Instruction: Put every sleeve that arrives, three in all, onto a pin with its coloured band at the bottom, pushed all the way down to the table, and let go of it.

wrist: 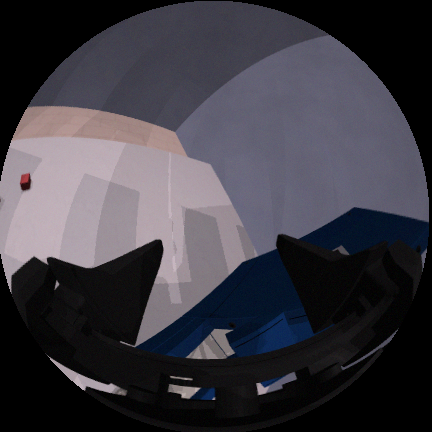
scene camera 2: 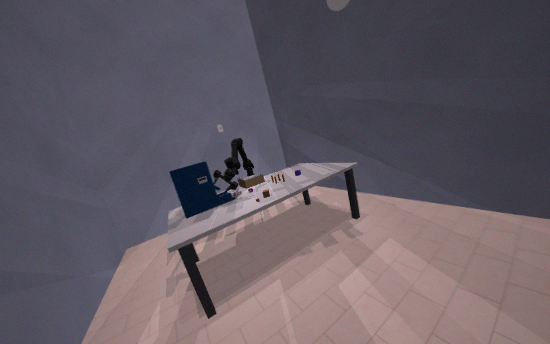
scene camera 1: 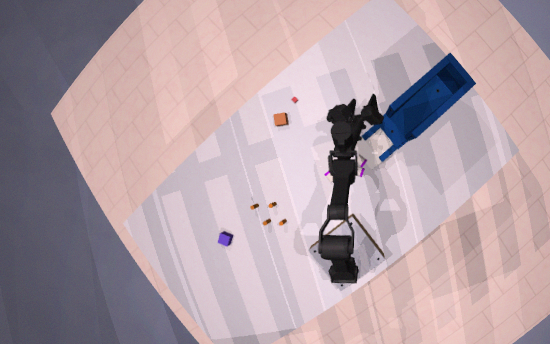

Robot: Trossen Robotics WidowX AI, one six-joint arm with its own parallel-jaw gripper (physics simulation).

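Four thin orange-brown pins stand upright on the table; no sleeve shows on them. Magenta bands of pale sleeves show right of the arm in the first scene view, near the blue chute's mouth. Another magenta band shows left of the arm, whose forearm hides part of that area. The sleeves' pale bodies are hard to make out, and which way their bands face is unclear. My gripper is open and empty, raised above the table beside the chute.
A tall blue chute stands right of the gripper. An orange block and a small red cube lie left of it. A purple cube lies beyond the pins. A brown-walled guard stands by the arm's base.
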